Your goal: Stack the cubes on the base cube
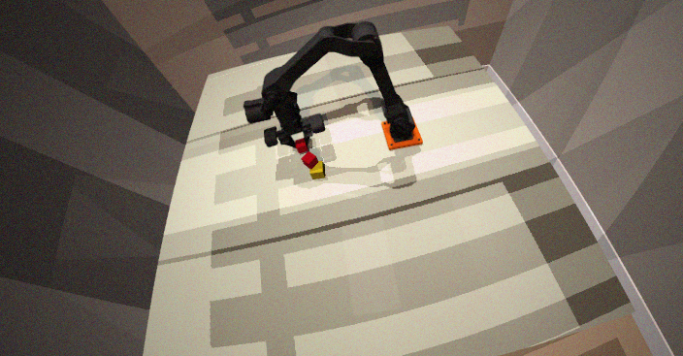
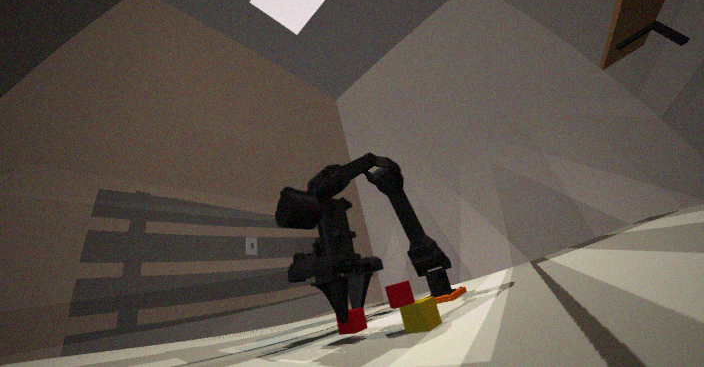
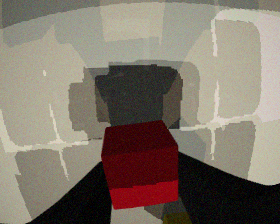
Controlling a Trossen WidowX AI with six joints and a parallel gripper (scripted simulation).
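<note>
Now: gripper tip 40 mm past the yellow cube, 100 mm to the right of it and 10 mm above it.
</note>
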